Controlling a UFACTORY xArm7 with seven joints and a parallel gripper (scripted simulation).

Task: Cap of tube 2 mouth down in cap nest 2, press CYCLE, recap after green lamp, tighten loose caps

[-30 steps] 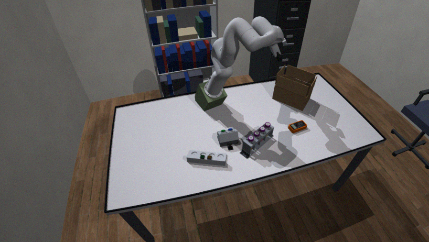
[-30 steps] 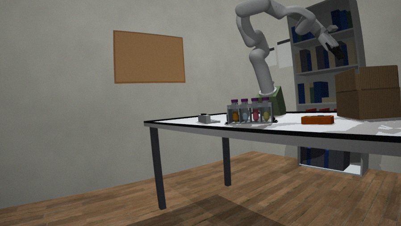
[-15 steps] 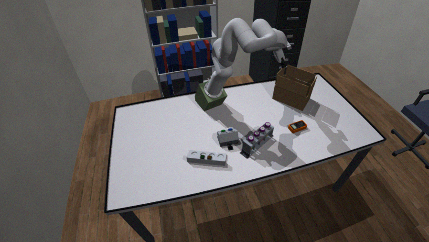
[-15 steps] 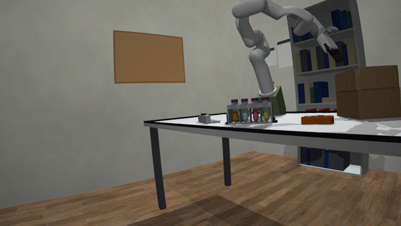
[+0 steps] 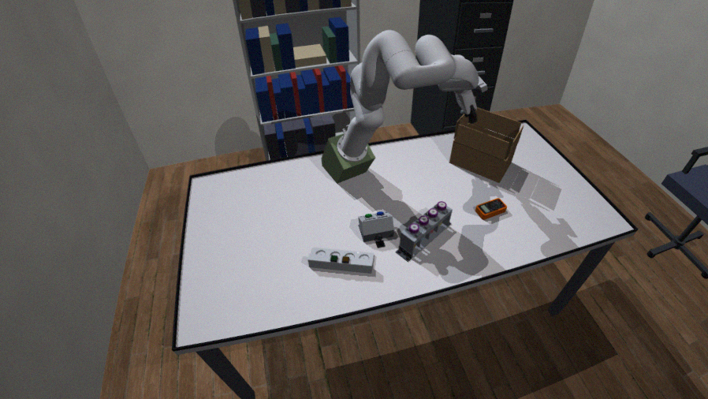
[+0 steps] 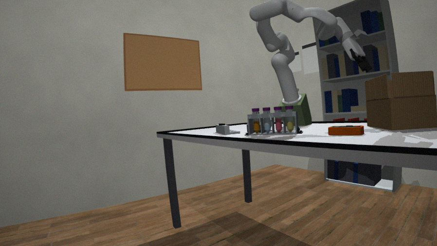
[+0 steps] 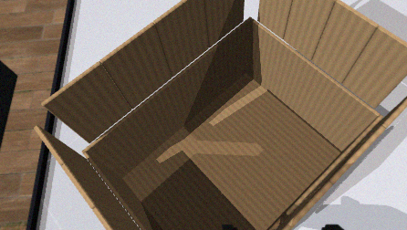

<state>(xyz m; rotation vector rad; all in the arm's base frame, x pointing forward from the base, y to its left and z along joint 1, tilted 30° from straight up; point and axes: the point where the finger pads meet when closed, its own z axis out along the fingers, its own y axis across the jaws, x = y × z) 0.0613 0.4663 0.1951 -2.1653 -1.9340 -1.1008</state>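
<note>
Right now the cap marked 1 is 260 mm ahead of my hand, 290 mm to the right of it and 170 mm below it. Also, from my hand: blue key: 160 mm ahead, 490 mm to the right, 220 mm below; then cardboard box: 130 mm to the left, 200 mm below; then key housing: 170 mm ahead, 520 mm to the right, 230 mm below.
</note>
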